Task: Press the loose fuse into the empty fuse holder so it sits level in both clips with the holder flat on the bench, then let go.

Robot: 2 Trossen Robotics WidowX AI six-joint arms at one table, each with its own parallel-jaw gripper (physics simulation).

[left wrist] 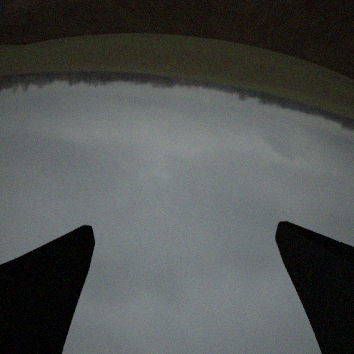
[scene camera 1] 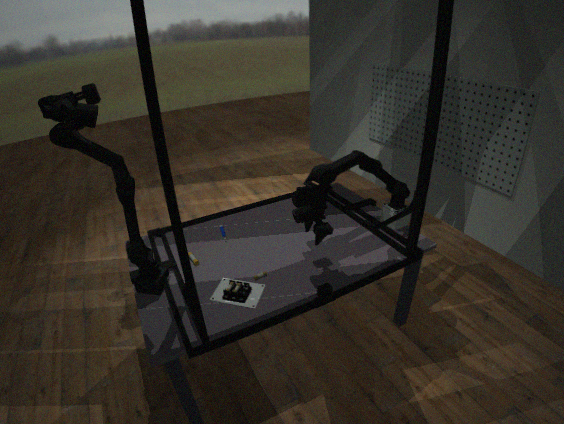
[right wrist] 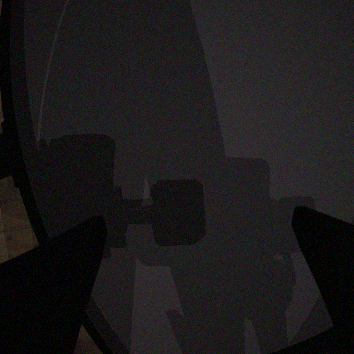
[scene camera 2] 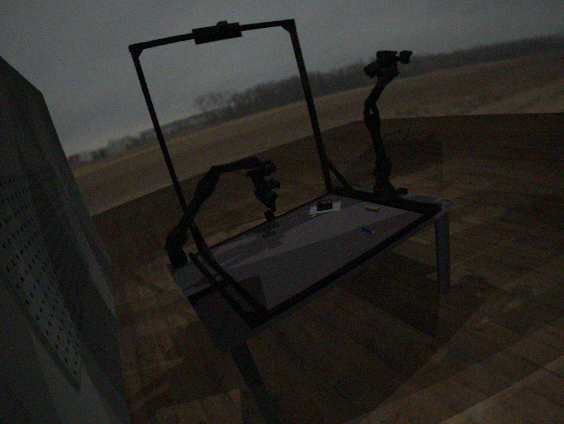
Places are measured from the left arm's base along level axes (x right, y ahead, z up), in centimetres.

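Where they show: left gripper, fingertip midpoint: (left wrist: 187, 235) (scene camera 1: 75, 93) (scene camera 2: 404, 52); right gripper, fingertip midpoint: (scene camera 1: 311, 238) (right wrist: 201, 222) (scene camera 2: 271, 209); left arm's base, link origin: (scene camera 1: 150, 274) (scene camera 2: 383, 186); right arm's base, link origin: (scene camera 1: 397, 205) (scene camera 2: 179, 263).
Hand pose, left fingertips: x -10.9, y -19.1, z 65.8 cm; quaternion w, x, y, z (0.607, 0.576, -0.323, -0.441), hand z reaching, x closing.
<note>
Things, the pixels of their centre, and the offset from my left fingertips. Level surfaces: height alone.
- black fuse holder, body centre: (scene camera 1: 237, 289) (scene camera 2: 324, 205) dz -69.4, dx +10.6, dy +52.8 cm
- loose fuse, body centre: (scene camera 1: 260, 275) dz -70.4, dx +1.0, dy +59.3 cm
- yellow cylinder, body centre: (scene camera 1: 193, 258) (scene camera 2: 372, 208) dz -70.1, dx -6.1, dy +29.5 cm
- blue piece, body centre: (scene camera 2: 364, 228) (scene camera 1: 223, 233) dz -70.4, dx -26.2, dy +36.9 cm
- bench, surface height: dz -71.1 cm
A black fuse holder (scene camera 1: 237, 291) (scene camera 2: 325, 204) sits on a white plate (scene camera 1: 256, 296) (scene camera 2: 336, 206); pale pieces show in its left part in scene camera 1, but its clips are too small to make out. A small tan cylinder, apparently the loose fuse (scene camera 1: 260, 275), lies on the bench just behind the plate. My left gripper (scene camera 1: 87, 103) (scene camera 2: 396, 58) (left wrist: 187, 235) is open and empty, raised high above the bench and facing the sky. My right gripper (scene camera 1: 314, 235) (scene camera 2: 270, 207) (right wrist: 201, 222) is open and empty, pointing down above the bench, well to the right of the plate in scene camera 1.
A yellow cylinder (scene camera 1: 193, 259) (scene camera 2: 372, 208) lies near the left arm's base. A blue piece (scene camera 1: 223, 231) (scene camera 2: 367, 229) lies farther back in scene camera 1. Black frame posts (scene camera 1: 160, 137) (scene camera 1: 434, 100) rise from the bench edges. Shadows cover parts of the bench (scene camera 1: 280, 250).
</note>
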